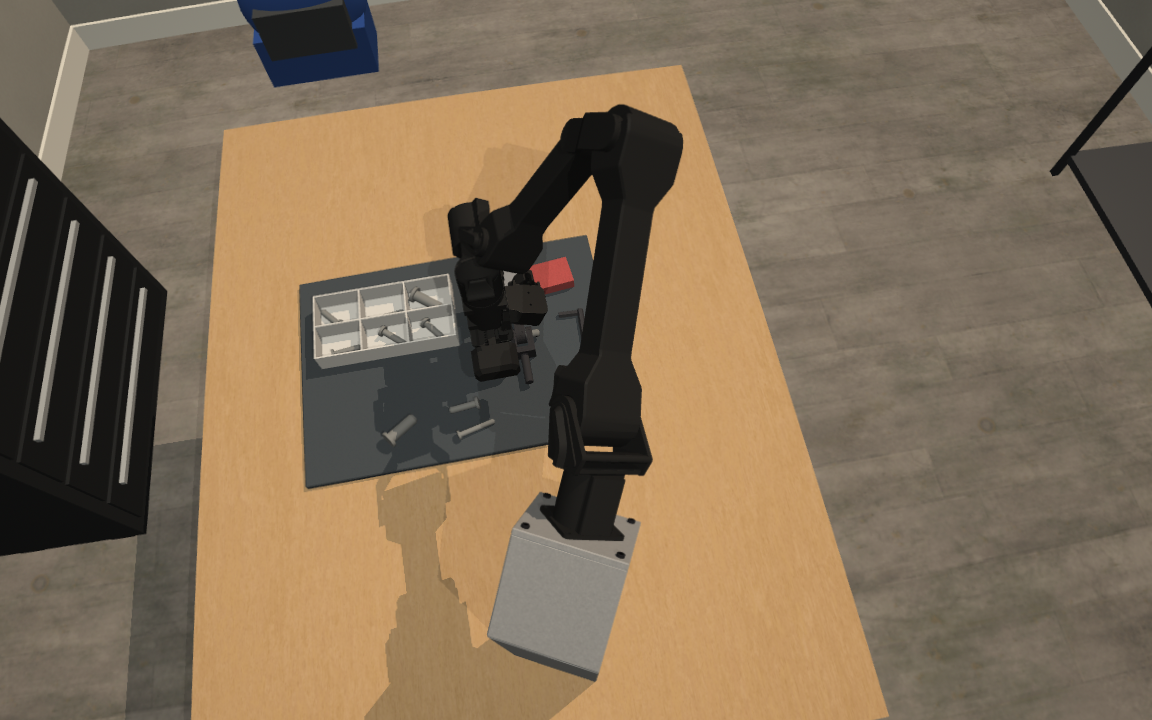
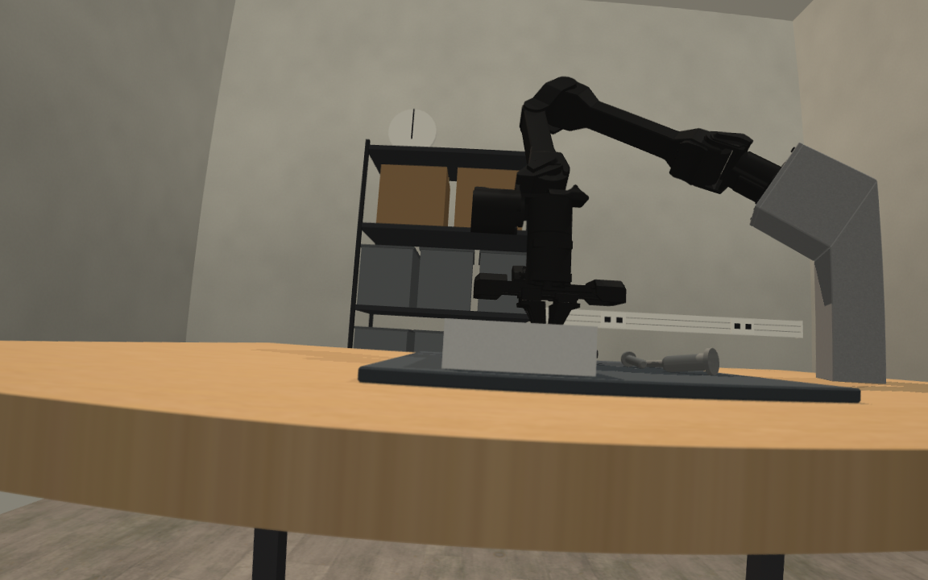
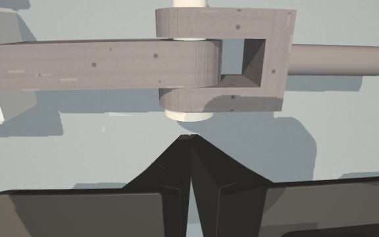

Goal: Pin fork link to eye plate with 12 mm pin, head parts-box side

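Now: hand 40 mm to the left of the grey eye plate and 30 mm above it. From my hand the other things lie so: long strip: 50 mm behind, 120 mm to the right, 30 mm below; dark mat: 20 mm ahead, 60 mm to the left, 40 mm below; mount block: 70 mm ahead, 70 mm to the right, 20 mm below.
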